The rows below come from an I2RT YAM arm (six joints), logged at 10 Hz.
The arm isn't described. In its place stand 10 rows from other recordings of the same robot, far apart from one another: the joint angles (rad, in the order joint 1, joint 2, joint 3, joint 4, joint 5, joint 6), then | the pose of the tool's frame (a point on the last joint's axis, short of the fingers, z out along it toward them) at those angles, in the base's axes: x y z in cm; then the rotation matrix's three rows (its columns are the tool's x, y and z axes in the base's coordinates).
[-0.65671 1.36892 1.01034 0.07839 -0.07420 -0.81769] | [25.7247 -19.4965 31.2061], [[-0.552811 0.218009 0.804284], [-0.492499 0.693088 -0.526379], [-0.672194 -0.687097 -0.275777]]
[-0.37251 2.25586 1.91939 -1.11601 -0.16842 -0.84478] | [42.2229 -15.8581 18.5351], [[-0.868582 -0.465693 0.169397], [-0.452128 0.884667 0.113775], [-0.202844 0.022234 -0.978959]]
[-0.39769 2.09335 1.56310 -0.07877 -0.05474 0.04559] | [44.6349 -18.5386 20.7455], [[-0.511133 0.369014 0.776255], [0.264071 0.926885 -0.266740], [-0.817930 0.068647 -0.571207]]
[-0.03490 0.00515 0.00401 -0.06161 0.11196 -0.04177] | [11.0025 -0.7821 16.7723], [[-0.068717 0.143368 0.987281], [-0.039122 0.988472 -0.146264], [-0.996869 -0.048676 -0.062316]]
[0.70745 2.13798 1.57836 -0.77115 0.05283 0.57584] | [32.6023 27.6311 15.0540], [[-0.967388 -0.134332 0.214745], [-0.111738 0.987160 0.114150], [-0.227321 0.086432 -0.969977]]
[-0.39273 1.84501 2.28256 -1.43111 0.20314 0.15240] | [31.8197 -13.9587 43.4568], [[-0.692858 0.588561 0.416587], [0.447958 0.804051 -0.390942], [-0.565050 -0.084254 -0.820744]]
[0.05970 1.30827 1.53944 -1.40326 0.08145 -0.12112] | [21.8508 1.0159 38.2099], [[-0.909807 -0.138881 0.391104], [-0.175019 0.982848 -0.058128], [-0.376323 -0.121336 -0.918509]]
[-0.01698 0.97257 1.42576 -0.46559 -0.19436 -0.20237] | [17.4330 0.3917 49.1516], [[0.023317 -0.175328 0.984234], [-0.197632 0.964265 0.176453], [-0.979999 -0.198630 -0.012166]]
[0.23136 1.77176 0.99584 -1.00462 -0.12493 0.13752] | [25.8707 6.5504 13.6497], [[-0.970763 -0.069842 -0.229654], [-0.088949 0.993290 0.073915], [0.222951 0.092181 -0.970462]]
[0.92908 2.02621 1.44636 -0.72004 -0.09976 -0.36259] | [23.8519 32.5134 16.1120], [[-0.250859 -0.964745 0.079602], [-0.925352 0.263134 0.272919], [-0.284243 -0.005196 -0.958738]]
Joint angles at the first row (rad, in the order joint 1, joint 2, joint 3, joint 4, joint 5, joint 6):
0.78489 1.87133 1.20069 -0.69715 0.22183 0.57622
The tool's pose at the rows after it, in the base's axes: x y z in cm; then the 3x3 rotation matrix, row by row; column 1 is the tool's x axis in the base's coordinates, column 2 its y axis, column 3 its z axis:
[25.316 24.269 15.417], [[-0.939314 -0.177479 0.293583], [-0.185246 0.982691 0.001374], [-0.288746 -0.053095 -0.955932]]
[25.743 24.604 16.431], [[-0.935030 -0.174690 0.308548], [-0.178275 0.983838 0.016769], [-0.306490 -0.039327 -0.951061]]
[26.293 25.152 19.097], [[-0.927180 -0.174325 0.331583], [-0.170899 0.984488 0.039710], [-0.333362 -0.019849 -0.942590]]
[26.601 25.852 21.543], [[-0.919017 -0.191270 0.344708], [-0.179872 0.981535 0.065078], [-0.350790 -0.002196 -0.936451]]
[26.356 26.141 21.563], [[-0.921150 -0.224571 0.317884], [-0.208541 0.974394 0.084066], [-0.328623 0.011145 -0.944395]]
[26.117 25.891 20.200], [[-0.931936 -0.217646 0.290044], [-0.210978 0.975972 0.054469], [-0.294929 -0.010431 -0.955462]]
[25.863 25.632 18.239], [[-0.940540 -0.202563 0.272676], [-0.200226 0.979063 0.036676], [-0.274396 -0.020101 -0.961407]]
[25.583 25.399 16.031], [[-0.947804 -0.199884 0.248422], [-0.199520 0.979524 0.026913], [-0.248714 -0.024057 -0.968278]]
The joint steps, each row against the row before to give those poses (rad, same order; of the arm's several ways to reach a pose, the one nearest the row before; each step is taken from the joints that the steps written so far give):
0.00037 -0.00001 0.00037 0.01145 -0.01374 -0.00001
-0.00190 -0.00417 0.03588 -0.01716 -0.00076 0.00039
0.00000 -0.01758 0.08504 -0.06828 0.00000 -0.00038
0.00687 -0.00571 0.08927 -0.06791 -0.00686 -0.00915
0.00726 0.00381 0.00764 -0.01259 -0.03090 -0.01907
-0.00003 0.01374 -0.03242 0.00343 0.00076 0.00722
0.00002 0.01604 -0.05683 0.04693 0.00000 0.01643
0.00001 0.02439 -0.05760 0.05681 -0.01068 0.00573

